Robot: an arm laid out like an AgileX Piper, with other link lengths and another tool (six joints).
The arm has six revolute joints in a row. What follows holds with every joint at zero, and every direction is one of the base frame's.
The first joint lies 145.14 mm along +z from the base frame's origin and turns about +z.
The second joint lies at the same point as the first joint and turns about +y.
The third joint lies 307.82 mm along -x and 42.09 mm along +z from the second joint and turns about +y.
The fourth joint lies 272.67 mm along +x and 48.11 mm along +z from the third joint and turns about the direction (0.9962, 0, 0.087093).
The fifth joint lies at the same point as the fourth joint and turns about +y.
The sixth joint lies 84.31 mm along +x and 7.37 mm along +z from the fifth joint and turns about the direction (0.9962, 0, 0.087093).
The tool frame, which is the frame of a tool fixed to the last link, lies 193.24 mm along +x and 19 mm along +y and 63.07 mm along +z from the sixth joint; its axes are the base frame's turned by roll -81.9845, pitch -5.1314 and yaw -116.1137 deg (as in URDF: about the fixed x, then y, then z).
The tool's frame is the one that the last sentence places.
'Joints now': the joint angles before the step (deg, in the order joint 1, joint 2, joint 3, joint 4, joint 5, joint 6). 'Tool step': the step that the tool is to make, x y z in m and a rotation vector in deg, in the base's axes. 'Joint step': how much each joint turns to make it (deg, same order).
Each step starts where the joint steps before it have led.
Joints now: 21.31 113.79 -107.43 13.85 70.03 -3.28
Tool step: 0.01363 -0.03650 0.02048 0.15 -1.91 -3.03
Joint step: -3.93 -2.22 0.00 -0.22 0.57 -0.83
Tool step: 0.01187 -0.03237 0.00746 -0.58 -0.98 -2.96
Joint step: -3.19 -0.90 0.00 -0.74 0.17 -0.23
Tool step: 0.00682 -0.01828 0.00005 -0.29 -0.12 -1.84
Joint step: -1.83 -0.05 0.00 -0.31 0.00 0.00
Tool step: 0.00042 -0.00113 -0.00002 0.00 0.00 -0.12
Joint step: -0.12 0.00 0.00 0.00 0.00 0.00
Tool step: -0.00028 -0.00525 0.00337 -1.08 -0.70 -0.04
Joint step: 0.00 -0.64 0.19 -1.20 0.00 0.00
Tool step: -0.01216 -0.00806 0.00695 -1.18 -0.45 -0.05
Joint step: 0.00 -2.95 2.76 -1.25 0.00 0.00
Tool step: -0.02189 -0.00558 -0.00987 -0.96 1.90 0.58
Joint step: 0.00 -2.89 5.06 -0.31 0.00 -0.64
